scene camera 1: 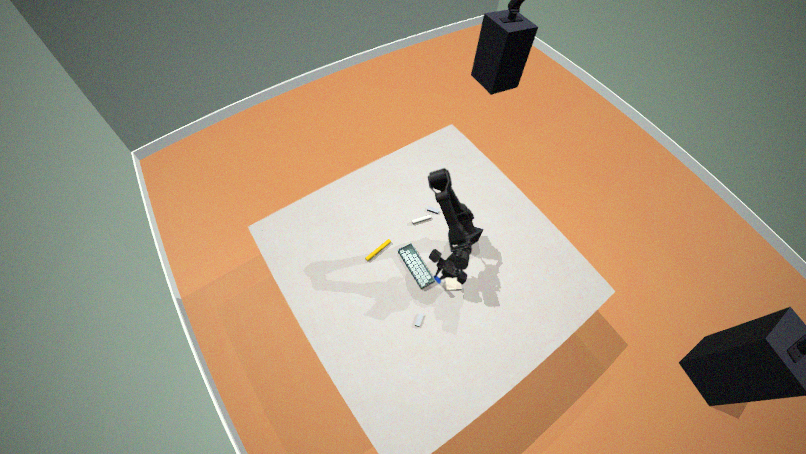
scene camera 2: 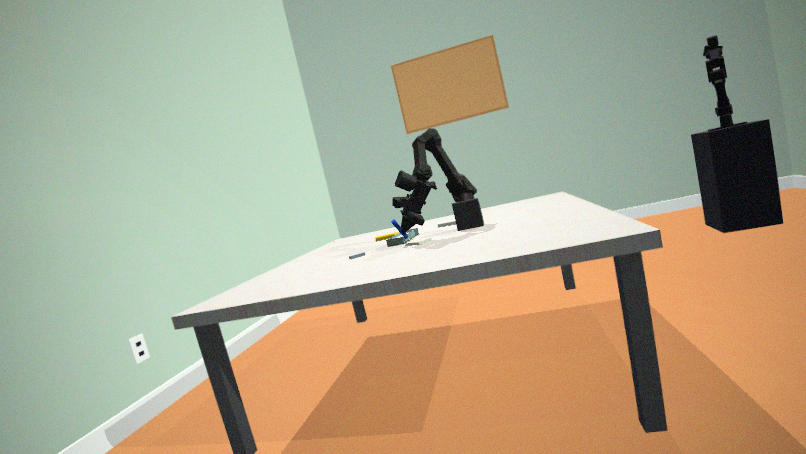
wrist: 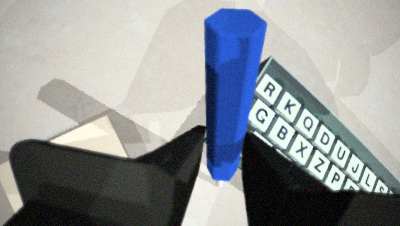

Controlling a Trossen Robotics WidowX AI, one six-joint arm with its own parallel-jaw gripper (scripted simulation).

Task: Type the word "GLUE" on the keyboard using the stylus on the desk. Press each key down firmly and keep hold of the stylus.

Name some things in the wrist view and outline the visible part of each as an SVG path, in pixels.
My gripper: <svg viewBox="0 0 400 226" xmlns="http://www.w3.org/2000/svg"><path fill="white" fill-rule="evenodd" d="M246 133L241 152L241 175L248 226L400 226L399 194L350 189L332 190L310 174L304 172L297 165L294 165L290 159L284 157L265 140L263 141L253 133ZM206 126L197 125L156 150L152 150L135 159L55 144L40 139L18 141L10 149L9 162L23 206L3 226L182 226L200 169Z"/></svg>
A stylus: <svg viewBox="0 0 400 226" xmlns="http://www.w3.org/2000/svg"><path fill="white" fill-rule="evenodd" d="M250 9L220 8L204 21L207 169L212 179L218 180L217 185L220 188L223 187L224 181L229 181L237 170L265 41L267 22Z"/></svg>
